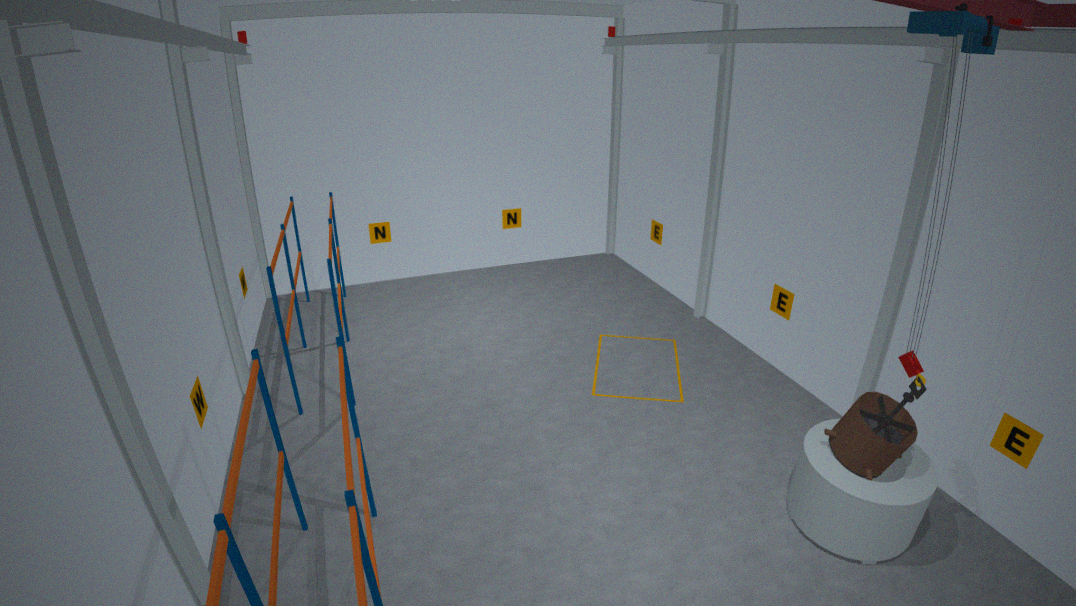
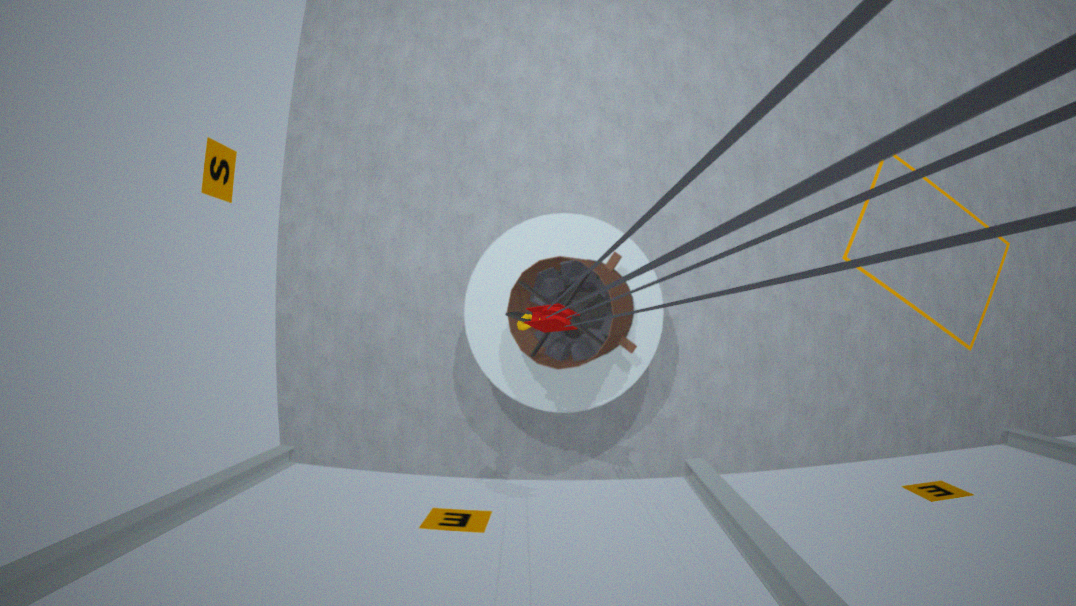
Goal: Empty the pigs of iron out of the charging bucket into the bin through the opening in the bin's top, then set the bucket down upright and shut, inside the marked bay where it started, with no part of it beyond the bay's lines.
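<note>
The brown charging bucket [image 1: 865, 440] [image 2: 621, 308] is tilted on top of the round white bin [image 1: 858, 515] [image 2: 485, 308], its top leaning toward the south-east. Dark pigs of iron [image 1: 885, 430] [image 2: 576, 350] show inside the bucket through its open top. The bucket's underside and most of the bin's opening are hidden. My hook [image 1: 917, 386] [image 2: 524, 322], below the red hook block [image 1: 911, 364] [image 2: 551, 318], is on the upper end of the bucket's slanted dark stem [image 1: 898, 408]. The yellow-lined marked bay [image 1: 638, 398] [image 2: 907, 303] lies on the floor north of the bin.
The ropes [image 1: 932, 188] [image 2: 741, 131] slant down from the blue trolley [image 1: 933, 23]. The east wall [image 1: 971, 316] [image 2: 602, 542] with its columns [image 1: 907, 225] [image 2: 752, 526] stands close beside the bin. Blue and orange racks [image 1: 280, 444] line the west side.
</note>
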